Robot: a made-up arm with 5 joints.
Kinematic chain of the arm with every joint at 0, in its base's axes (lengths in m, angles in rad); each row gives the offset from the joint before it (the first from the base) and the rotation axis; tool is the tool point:
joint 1: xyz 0 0 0.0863 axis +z
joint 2: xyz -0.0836 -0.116 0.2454 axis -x
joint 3: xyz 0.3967 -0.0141 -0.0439 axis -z
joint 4: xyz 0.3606 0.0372 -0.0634 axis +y
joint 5: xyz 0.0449 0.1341 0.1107 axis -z
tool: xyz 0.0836 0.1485 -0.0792
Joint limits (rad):
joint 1: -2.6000..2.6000
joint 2: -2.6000..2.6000
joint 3: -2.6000..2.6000
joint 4: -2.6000..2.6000
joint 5: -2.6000..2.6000
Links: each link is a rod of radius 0.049 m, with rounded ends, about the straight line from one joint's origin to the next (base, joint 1, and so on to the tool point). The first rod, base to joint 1, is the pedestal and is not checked.
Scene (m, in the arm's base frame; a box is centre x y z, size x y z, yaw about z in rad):
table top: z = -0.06
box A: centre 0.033 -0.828 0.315 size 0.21 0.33 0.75 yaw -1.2
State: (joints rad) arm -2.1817 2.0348 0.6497 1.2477 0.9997
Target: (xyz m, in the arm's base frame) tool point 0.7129 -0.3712 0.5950
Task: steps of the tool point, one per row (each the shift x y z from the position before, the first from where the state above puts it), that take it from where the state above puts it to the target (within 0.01 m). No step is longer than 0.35 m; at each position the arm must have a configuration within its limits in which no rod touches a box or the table.
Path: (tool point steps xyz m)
1: 0.0649 0.0179 0.1072
2: 0.0574 0.0818 0.0859
3: 0.0467 0.1266 0.0408
4: 0.0401 0.1429 -0.0166
5: 0.0422 0.1288 -0.0708
6: 0.1085 -0.2668 0.1102
7: 0.2467 -0.2042 0.0387
8: 0.3132 -0.0838 -0.0431
9: 0.2929 0.0369 -0.1110
10: 0.2140 0.1110 -0.1445

